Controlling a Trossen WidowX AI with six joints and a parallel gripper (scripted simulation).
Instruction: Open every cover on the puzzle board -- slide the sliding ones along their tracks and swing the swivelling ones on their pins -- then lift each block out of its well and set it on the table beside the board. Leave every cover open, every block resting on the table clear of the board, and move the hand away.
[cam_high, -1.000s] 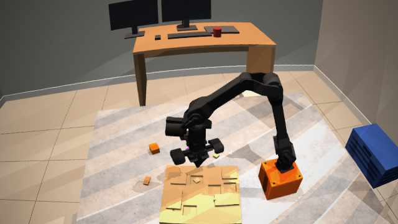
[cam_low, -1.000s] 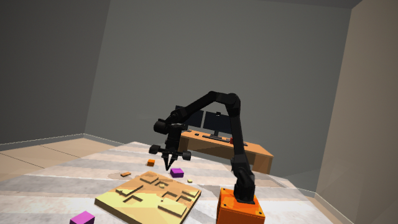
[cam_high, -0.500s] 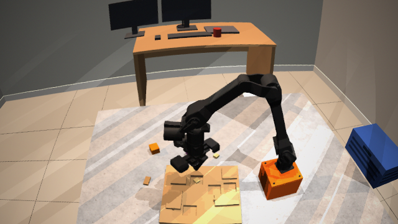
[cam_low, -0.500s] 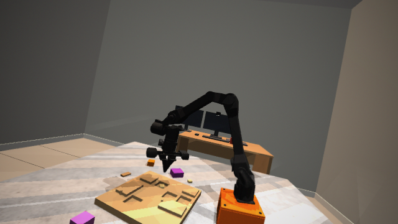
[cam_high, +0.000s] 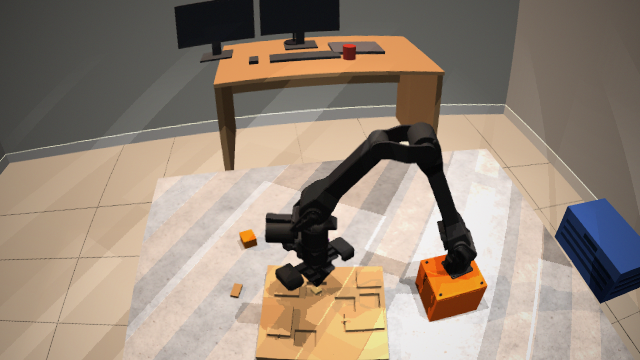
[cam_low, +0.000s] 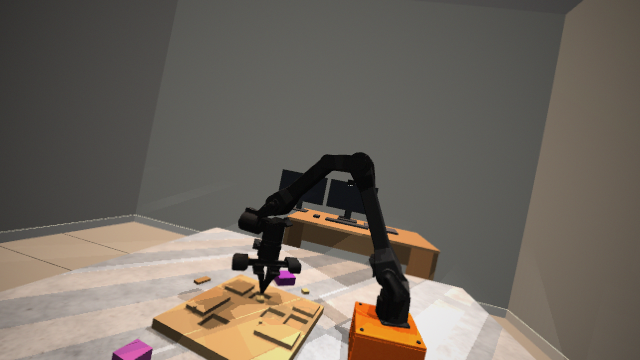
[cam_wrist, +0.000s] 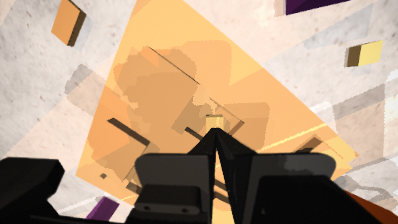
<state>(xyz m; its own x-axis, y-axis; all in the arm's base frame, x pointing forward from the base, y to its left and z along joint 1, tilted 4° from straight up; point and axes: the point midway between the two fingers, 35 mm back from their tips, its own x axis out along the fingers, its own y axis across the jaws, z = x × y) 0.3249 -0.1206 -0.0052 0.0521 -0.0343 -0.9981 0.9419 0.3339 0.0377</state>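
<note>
Right now the tan puzzle board is 10 mm behind my gripper tip, 60 mm to the left of it and 10 mm below it. Also, from my gripper tip: flat brown piece: 190 mm ahead, 60 mm to the right, 30 mm below.
</note>
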